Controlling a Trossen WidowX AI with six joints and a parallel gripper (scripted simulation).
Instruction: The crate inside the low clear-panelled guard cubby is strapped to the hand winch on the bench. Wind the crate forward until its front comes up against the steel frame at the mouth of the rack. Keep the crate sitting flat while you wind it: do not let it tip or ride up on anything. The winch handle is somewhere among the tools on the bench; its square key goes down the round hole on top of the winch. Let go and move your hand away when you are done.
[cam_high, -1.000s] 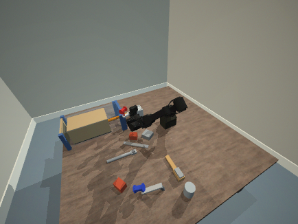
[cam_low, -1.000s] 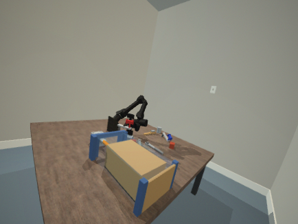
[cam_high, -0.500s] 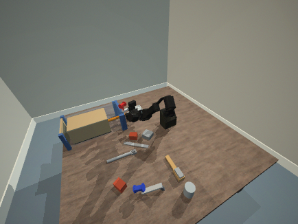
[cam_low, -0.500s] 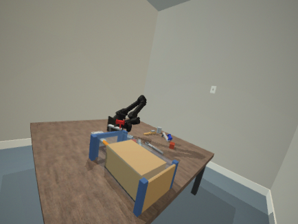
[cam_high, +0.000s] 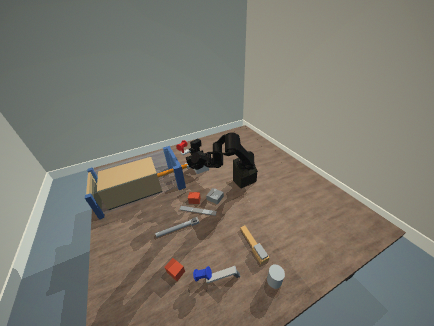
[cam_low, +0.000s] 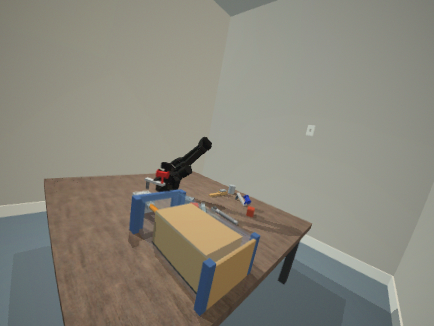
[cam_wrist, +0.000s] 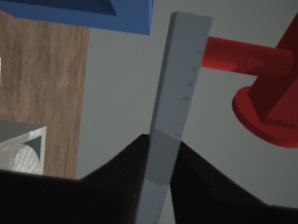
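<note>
The red handle knob is 5 cm ahead of my gripper tip, 4 cm above it and 1 cm to the left of it. The rest, counted from my gripper tip: blue frame 10 cm ahead, 7 cm below, 3 cm to the right; red-gripped winch handle 1 cm to the left, 1 cm ahead, 1 cm above; grey winch 15 cm below, 8 cm behind, 1 cm to the right.
</note>
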